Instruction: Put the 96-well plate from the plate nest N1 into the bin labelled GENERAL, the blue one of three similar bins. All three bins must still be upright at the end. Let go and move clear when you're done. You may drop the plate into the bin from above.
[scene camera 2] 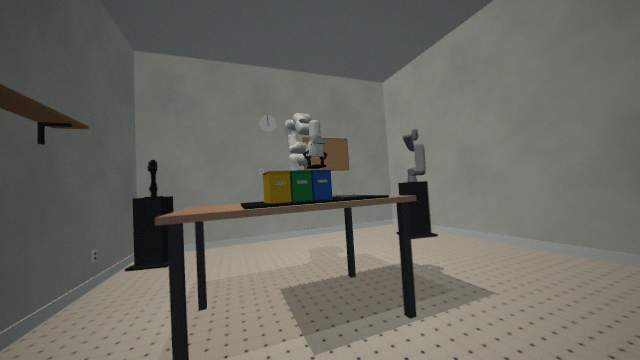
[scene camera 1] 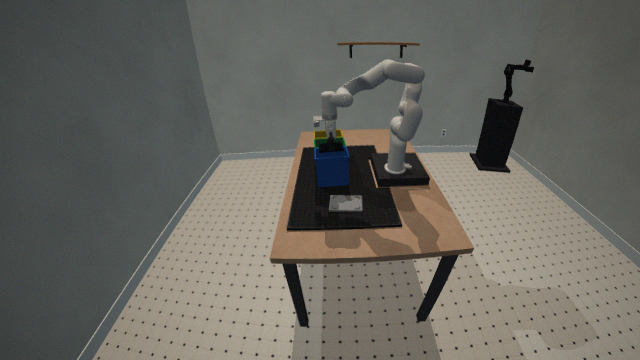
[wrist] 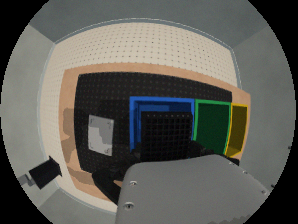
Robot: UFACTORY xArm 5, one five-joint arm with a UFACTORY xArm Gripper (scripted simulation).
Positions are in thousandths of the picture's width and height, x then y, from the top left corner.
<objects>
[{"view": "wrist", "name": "my gripper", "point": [559, 672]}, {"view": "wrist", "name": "dark 96-well plate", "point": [518, 556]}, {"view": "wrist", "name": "green bin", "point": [710, 547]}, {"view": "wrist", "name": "yellow bin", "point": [804, 502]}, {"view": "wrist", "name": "grey plate nest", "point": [337, 609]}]
</objects>
